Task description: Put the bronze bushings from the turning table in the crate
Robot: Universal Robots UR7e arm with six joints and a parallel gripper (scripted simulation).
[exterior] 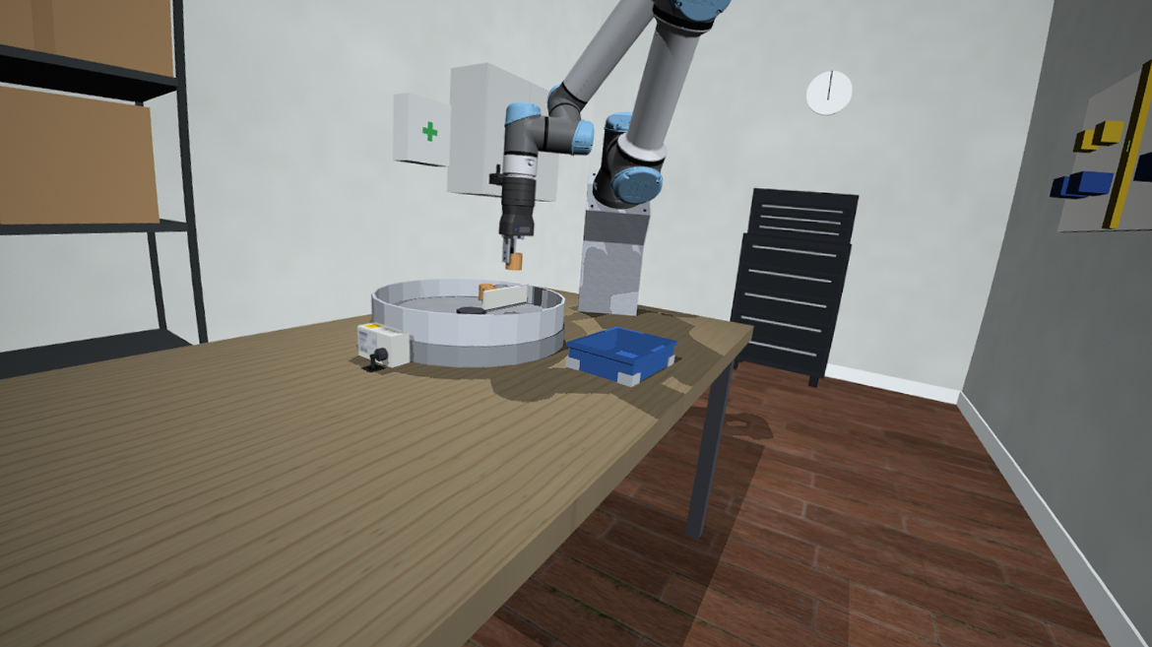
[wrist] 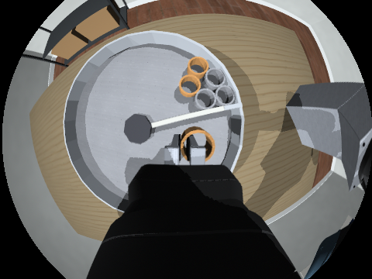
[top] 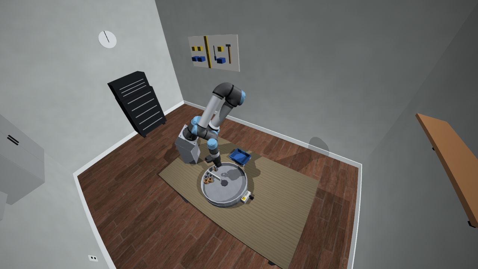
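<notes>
Now: hand 33 cm to the right of the blue crate, 16 cm above it and 4 cm past it. From my hand the other things lie so: round grey turning table: 13 cm below, 10 cm ahead, 1 cm to the right.
</notes>
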